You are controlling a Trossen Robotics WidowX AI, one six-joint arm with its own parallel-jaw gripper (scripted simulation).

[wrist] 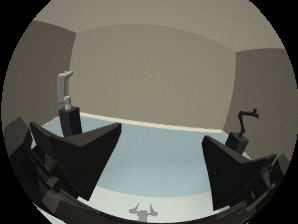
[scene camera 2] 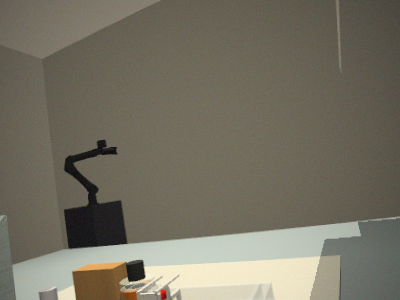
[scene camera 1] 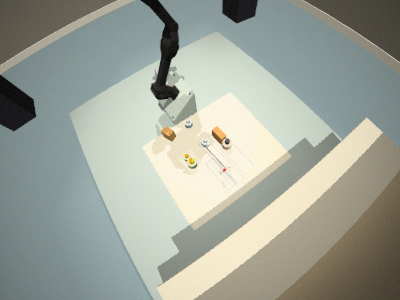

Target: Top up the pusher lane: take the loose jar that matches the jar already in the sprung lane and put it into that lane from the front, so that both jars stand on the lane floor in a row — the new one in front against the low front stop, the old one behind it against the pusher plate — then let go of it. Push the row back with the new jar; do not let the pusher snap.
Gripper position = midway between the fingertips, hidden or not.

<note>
My gripper (wrist: 164, 134) is open, holding nothing. Further things: a cream counter (scene camera 1: 278, 246).
</note>
